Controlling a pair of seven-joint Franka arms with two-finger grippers.
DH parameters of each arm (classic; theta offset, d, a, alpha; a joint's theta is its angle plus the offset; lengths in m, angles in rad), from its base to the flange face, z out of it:
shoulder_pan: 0 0.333 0 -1.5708
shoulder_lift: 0 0 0 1.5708
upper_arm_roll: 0 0.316 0.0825 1.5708
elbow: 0 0 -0.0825 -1.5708
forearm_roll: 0 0.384 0 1.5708
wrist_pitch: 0 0 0.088 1.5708
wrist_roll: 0 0.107 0 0
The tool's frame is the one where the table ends.
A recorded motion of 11 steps. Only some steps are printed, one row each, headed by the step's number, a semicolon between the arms.
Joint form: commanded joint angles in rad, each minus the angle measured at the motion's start. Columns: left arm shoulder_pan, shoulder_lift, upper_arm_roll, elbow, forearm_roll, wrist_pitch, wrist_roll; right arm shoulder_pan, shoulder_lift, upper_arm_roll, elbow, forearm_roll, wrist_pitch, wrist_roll.
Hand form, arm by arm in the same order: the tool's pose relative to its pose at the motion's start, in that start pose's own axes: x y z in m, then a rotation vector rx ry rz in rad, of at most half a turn. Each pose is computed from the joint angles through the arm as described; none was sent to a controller.
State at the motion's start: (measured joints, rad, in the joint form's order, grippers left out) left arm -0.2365 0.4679 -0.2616 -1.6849 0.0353 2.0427 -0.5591; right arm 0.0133 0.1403 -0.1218 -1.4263 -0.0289 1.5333 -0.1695
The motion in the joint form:
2: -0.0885 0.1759 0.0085 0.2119 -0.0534 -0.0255 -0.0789; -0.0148 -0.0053 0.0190 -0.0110 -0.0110 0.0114 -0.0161
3: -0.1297 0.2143 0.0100 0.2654 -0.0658 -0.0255 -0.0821; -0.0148 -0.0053 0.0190 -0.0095 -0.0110 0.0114 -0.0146
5: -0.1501 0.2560 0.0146 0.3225 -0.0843 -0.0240 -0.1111; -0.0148 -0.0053 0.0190 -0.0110 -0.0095 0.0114 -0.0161
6: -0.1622 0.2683 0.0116 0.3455 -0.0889 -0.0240 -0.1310; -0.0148 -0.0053 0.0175 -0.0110 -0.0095 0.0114 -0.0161
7: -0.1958 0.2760 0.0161 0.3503 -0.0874 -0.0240 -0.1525; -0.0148 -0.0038 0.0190 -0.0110 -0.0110 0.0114 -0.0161
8: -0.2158 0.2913 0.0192 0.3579 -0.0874 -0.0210 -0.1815; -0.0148 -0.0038 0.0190 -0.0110 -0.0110 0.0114 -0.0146
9: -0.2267 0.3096 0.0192 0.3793 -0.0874 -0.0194 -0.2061; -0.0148 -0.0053 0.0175 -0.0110 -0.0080 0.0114 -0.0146
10: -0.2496 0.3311 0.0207 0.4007 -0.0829 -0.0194 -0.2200; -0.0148 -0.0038 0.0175 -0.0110 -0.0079 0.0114 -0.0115
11: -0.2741 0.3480 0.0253 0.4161 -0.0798 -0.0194 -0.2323; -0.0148 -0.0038 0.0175 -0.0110 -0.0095 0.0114 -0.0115
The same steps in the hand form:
2: 0.0170 0.0632 0.0246 -0.0659 -0.0389 -0.0425; -0.0003 -0.0004 0.0012 -0.0088 0.0041 -0.0200
3: 0.0118 0.0904 0.0287 -0.0843 -0.0395 -0.0170; -0.0003 -0.0004 0.0005 -0.0091 0.0056 -0.0184
5: 0.0162 0.1046 0.0323 -0.1095 -0.0419 -0.0436; -0.0003 -0.0005 0.0012 -0.0073 0.0043 -0.0200
6: 0.0141 0.1147 0.0308 -0.1208 -0.0406 -0.0530; -0.0004 0.0003 0.0012 -0.0075 0.0043 -0.0185
7: 0.0017 0.1319 0.0366 -0.1117 -0.0449 -0.0454; 0.0001 -0.0004 0.0020 -0.0087 0.0026 -0.0201
8: -0.0042 0.1421 0.0453 -0.1058 -0.0518 -0.0595; 0.0001 -0.0004 0.0020 -0.0087 0.0026 -0.0186
9: -0.0049 0.1495 0.0490 -0.1095 -0.0523 -0.0762; -0.0004 0.0001 0.0012 -0.0060 0.0045 -0.0171
10: -0.0108 0.1625 0.0562 -0.1051 -0.0536 -0.0701; 0.0000 0.0001 0.0021 -0.0058 0.0031 -0.0141
11: -0.0180 0.1745 0.0633 -0.0982 -0.0547 -0.0630; 0.0000 0.0003 0.0021 -0.0074 0.0028 -0.0140

